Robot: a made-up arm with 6 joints.
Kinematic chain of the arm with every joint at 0, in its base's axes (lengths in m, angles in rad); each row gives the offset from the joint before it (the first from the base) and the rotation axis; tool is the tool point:
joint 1: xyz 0 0 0.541 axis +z
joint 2: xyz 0.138 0 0 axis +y
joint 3: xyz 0 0 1.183 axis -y
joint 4: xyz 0 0 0.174 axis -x
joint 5: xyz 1.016 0 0 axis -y
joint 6: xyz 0.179 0 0 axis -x
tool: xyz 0 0 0
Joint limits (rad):
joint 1: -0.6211..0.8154
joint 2: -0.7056..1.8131
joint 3: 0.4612..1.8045
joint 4: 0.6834..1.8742
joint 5: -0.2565..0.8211
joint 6: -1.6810..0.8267
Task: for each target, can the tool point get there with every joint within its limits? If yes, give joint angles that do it. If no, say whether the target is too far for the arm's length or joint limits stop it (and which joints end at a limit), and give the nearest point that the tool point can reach.
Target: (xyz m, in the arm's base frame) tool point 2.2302 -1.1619 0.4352
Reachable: yes | joints -0.4848 1.5144 1.2225 1.1676 0.0690 -0.4496
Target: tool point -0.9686 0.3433 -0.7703
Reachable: no: joint limits stop it (at a limit: joint 1, joint 2, joint 3, joint 4, joint 5) | nearest point 1.0506 1.2980 -0.8244 | short by 2.234 m
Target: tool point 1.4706 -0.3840 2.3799
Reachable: yes | joints -0.2532 0.3662 0.8770 1.0670 -0.0215 -1.0446
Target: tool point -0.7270 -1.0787 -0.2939
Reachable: no: joint limits stop it (at a limit: joint 1, joint 2, joint 3, joint 5) | nearest point 1.3497 -1.0022 -0.8733 | short by 2.157 m
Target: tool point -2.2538 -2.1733 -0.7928
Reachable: no: too far | nearest point -1.2328 -1.1884 1.8909 | short by 3.036 m
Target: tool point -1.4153 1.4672 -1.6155
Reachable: no: too far | nearest point 1.0506 1.2980 -0.8244 | short by 2.595 m
